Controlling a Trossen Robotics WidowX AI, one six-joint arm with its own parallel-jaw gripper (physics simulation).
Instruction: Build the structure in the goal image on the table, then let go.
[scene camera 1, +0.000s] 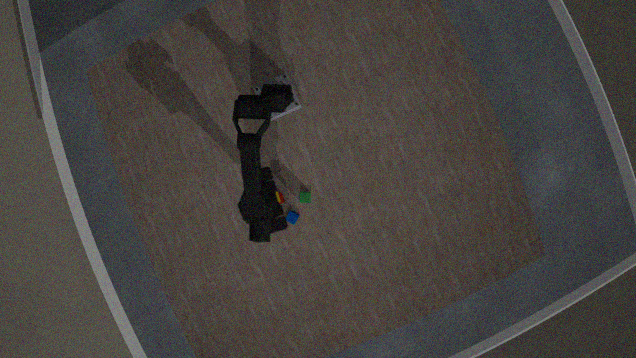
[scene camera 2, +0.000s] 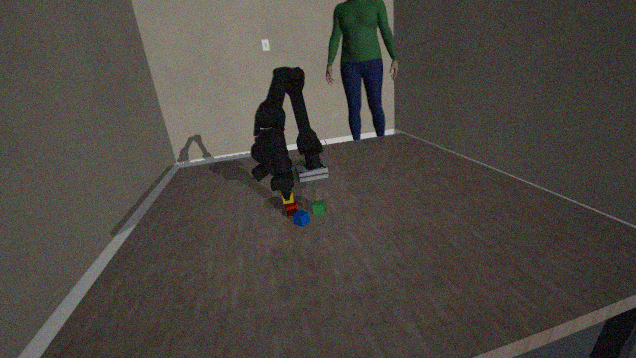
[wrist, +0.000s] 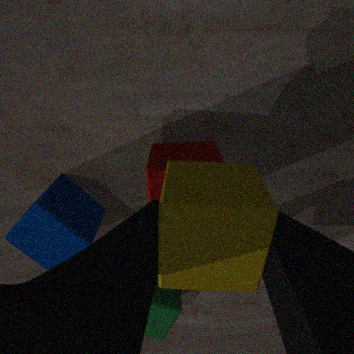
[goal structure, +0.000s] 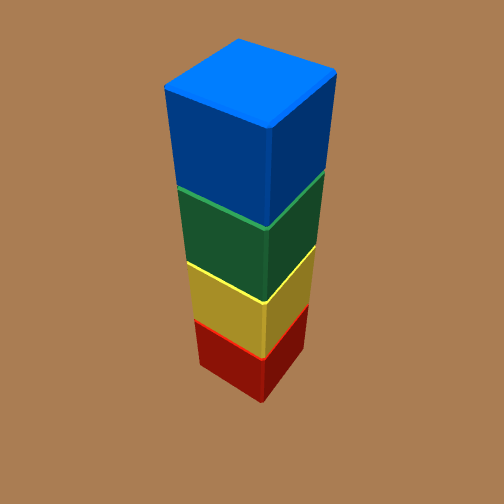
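My gripper (scene camera 2: 287, 195) (wrist: 208, 213) is shut on the yellow cube (scene camera 1: 278, 196) (scene camera 2: 288, 199) (wrist: 215, 230). The red cube (scene camera 1: 282, 199) (scene camera 2: 291, 209) (wrist: 185, 151) is on the table under the yellow one, partly hidden by it in the wrist view; I cannot tell whether they touch. The blue cube (scene camera 1: 292, 217) (scene camera 2: 301, 218) (wrist: 60, 220) lies near the red one, turned at an angle and apart from it. The green cube (scene camera 1: 305, 197) (scene camera 2: 318, 208) (wrist: 164, 317) stands apart on the other side and is partly hidden by a finger and the yellow cube in the wrist view.
The arm's light base plate (scene camera 1: 287, 114) (scene camera 2: 313, 174) stands behind the cubes. The wooden table top (scene camera 1: 400, 200) (scene camera 2: 400, 250) lies around them, with the arm's shadows across it. A person in a green top (scene camera 2: 361, 35) stands at the back wall.
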